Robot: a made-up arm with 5 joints. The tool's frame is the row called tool. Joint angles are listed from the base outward. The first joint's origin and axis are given. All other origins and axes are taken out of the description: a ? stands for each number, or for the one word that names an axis. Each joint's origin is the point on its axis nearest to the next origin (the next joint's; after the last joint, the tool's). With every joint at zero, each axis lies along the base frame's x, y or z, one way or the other. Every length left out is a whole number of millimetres.
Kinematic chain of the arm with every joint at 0, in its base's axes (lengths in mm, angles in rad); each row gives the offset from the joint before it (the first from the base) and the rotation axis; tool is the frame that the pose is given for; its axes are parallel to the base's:
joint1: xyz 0 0 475 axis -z
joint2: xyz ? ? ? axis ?
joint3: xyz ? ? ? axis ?
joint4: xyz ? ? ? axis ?
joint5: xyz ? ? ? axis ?
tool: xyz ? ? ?
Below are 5 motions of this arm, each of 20 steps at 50 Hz.
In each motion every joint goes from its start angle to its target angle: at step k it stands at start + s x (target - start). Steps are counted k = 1, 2, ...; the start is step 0. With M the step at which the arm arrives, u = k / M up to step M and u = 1 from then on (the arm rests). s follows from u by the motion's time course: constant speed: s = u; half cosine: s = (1 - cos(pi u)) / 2; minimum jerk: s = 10 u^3 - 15 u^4 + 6 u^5.
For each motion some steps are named. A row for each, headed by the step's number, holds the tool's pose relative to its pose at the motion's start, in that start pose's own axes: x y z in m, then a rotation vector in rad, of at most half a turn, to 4 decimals.
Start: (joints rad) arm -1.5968 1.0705 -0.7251 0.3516 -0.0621
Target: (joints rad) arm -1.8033 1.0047 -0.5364 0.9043 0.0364
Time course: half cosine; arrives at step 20
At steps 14, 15, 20:
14: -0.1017 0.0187 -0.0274 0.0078 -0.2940 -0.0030
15: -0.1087 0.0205 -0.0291 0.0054 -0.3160 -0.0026
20: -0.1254 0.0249 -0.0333 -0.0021 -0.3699 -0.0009

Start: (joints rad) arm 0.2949 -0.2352 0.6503 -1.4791 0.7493
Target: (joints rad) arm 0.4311 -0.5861 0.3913 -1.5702 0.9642
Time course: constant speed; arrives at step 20
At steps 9, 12, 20:
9: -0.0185 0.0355 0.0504 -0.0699 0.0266 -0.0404
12: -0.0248 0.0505 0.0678 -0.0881 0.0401 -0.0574
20: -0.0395 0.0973 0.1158 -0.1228 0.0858 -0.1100

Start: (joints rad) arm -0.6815 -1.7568 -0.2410 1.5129 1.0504
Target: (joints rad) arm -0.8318 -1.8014 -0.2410 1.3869 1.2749
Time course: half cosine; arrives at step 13
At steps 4, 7, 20:
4: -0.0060 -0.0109 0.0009 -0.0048 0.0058 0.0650
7: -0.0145 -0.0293 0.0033 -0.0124 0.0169 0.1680
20: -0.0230 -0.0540 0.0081 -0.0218 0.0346 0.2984

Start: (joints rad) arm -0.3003 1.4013 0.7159 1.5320 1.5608
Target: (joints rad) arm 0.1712 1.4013 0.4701 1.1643 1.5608
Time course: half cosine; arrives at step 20
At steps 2, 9, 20:
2: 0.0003 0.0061 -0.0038 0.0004 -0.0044 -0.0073
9: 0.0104 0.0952 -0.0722 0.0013 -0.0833 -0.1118
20: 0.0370 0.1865 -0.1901 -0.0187 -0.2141 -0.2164

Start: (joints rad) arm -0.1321 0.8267 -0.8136 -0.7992 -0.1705
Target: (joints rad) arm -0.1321 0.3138 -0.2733 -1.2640 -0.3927
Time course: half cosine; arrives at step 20
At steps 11, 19, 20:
11: -0.0923 0.0338 -0.0756 0.0028 0.4627 -0.5028
19: -0.1711 0.0738 -0.1254 0.0219 0.7568 -0.8712
20: -0.1723 0.0745 -0.1261 0.0224 0.7609 -0.8766

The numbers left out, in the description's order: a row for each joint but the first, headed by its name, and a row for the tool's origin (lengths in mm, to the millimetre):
joint2: xyz 31 -36 0, axis +x
joint3: xyz 0 314 -25, axis -z
joint4: xyz -105 -694 0, axis -y
joint5: xyz 19 0 105, axis +z
tool: xyz -80 151 0

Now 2 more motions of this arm.
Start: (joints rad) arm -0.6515 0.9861 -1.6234 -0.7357 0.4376
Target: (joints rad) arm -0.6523 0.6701 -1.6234 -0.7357 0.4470
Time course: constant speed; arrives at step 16
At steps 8, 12, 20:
8: 0.0335 -0.0174 -0.0153 0.0728 0.1401 0.0107
12: 0.0494 -0.0256 -0.0251 0.1095 0.2100 0.0160
20: 0.0646 -0.0334 -0.0362 0.1463 0.2799 0.0213

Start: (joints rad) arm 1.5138 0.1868 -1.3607 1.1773 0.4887
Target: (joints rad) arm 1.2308 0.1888 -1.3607 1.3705 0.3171
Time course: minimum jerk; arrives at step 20
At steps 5, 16, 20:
5: 0.0046 0.0023 -0.0186 0.0167 -0.0302 -0.0120
16: 0.0523 0.0383 -0.1594 0.1750 -0.2635 -0.1291
20: 0.0561 0.0419 -0.1683 0.1874 -0.2788 -0.1384

